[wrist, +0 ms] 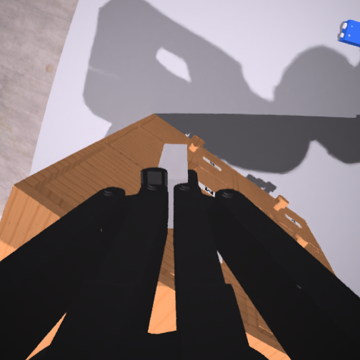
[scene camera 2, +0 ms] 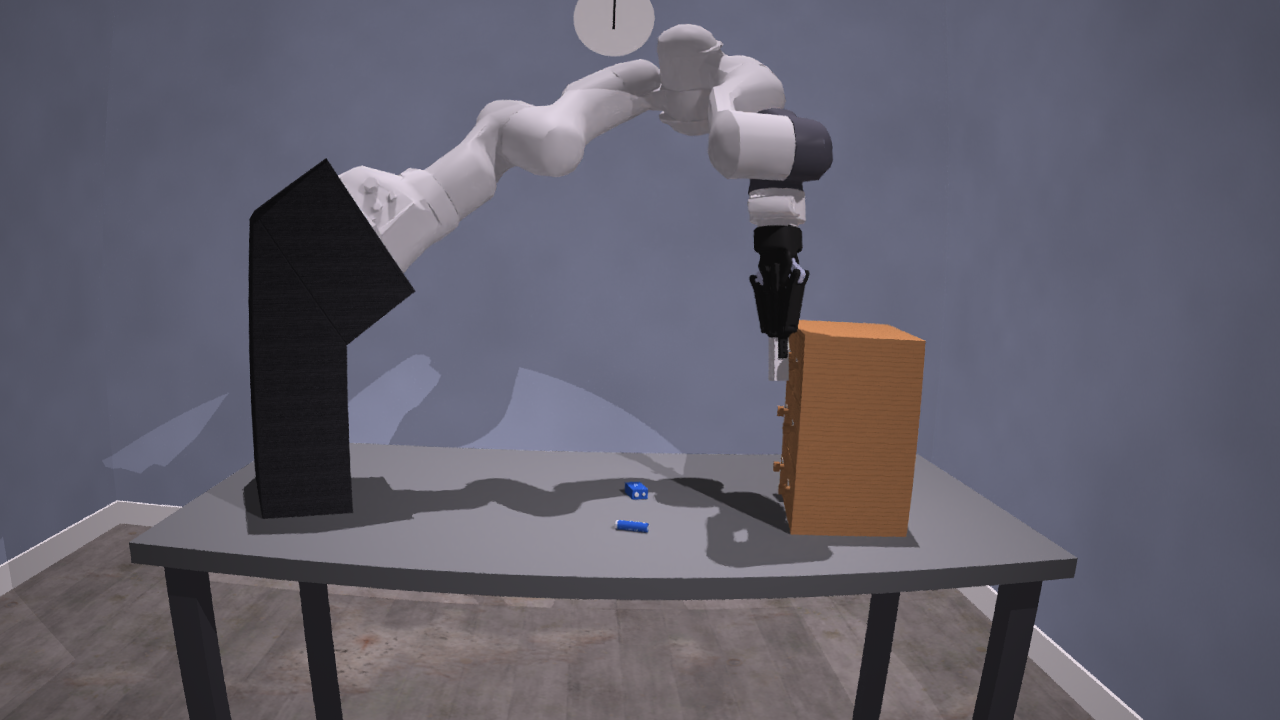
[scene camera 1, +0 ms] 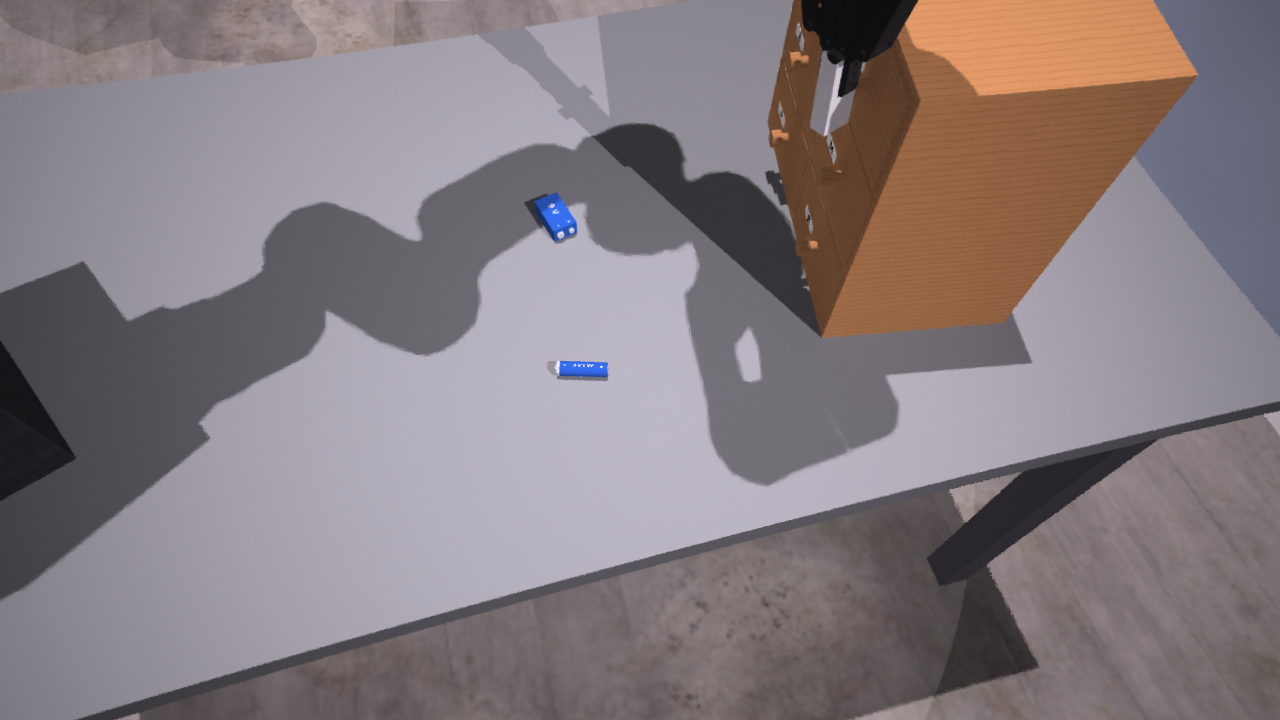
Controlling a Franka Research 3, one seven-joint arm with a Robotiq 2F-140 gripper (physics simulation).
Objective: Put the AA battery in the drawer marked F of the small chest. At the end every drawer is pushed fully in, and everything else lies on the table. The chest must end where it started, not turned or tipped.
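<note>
The AA battery (scene camera 1: 582,368) (scene camera 2: 631,526), blue with a pale end, lies on its side on the table; it does not show in the wrist view. The small orange wooden chest (scene camera 1: 948,223) (scene camera 2: 854,429) stands upright at the right, its drawer fronts facing the robot base. No drawer is seen sticking out in scene camera 2. My gripper (scene camera 1: 828,123) (scene camera 2: 778,371) (wrist: 175,162) points down, shut and empty, its pale fingertips together close to the upper part of the chest front. It hides drawer F's label and knob; contact with them cannot be told.
A blue 9V battery (scene camera 1: 554,216) (scene camera 2: 636,490) (wrist: 351,33) lies on the table (scene camera 1: 402,501) (scene camera 2: 429,555) farther from scene camera 1 than the AA battery. The black robot base (scene camera 2: 304,402) stands at the left end. Drawer knobs (scene camera 1: 777,137) (wrist: 281,202) stick out of the chest front.
</note>
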